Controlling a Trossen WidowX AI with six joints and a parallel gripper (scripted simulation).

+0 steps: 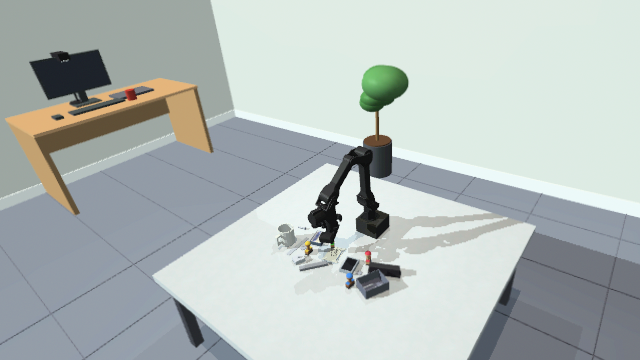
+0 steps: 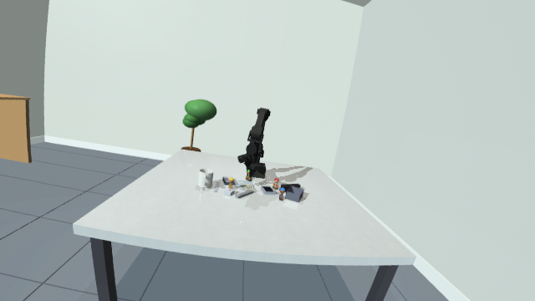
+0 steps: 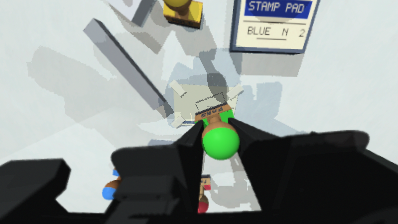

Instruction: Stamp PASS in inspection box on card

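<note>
My gripper tip is now 7 cm above the card, 1 cm to the right of it and 1 cm short of it. Round my gripper tip: ink pad (12 cm to the left, 6 cm below, 5 cm ahead); then yellow-knobbed stamp (10 cm to the right, 6 cm ahead, 5 cm below); then grey bar (12 cm ahead, 6 cm below, 3 cm to the right).
</note>
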